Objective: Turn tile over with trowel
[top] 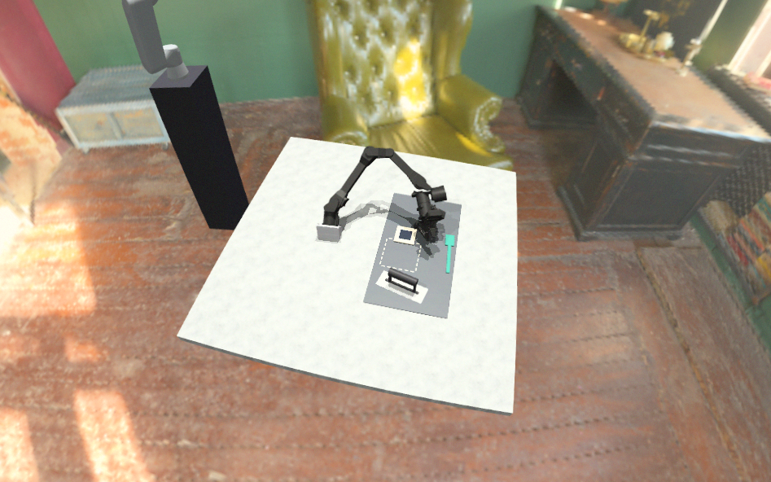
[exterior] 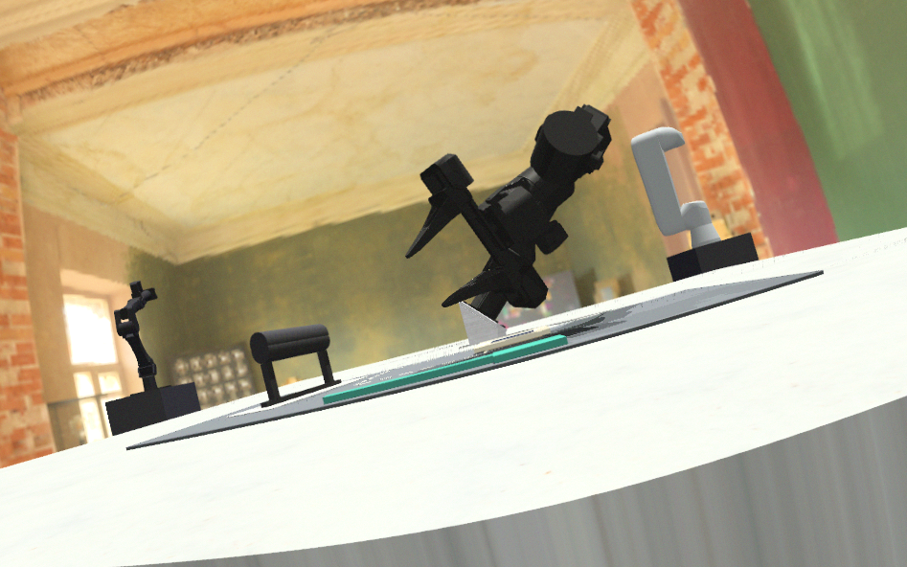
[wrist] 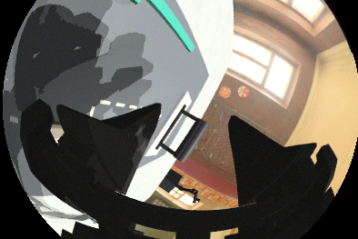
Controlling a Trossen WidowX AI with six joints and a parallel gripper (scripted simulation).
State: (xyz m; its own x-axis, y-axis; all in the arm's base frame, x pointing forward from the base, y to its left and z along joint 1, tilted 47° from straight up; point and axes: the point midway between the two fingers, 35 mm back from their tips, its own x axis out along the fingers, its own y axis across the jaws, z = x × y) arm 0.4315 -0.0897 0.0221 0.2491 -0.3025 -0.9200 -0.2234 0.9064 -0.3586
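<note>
My gripper tip is 130 mm past the black-handled float, 180 mm to the left of it and 50 mm above it. The rest, counted from my gripper tip: cream tile 100 mm behind, 80 mm to the left, 90 mm below; then teal trowel 90 mm ahead, 20 mm to the left, 90 mm below; then grey mat 50 mm behind, 20 mm to the left, 110 mm below.
</note>
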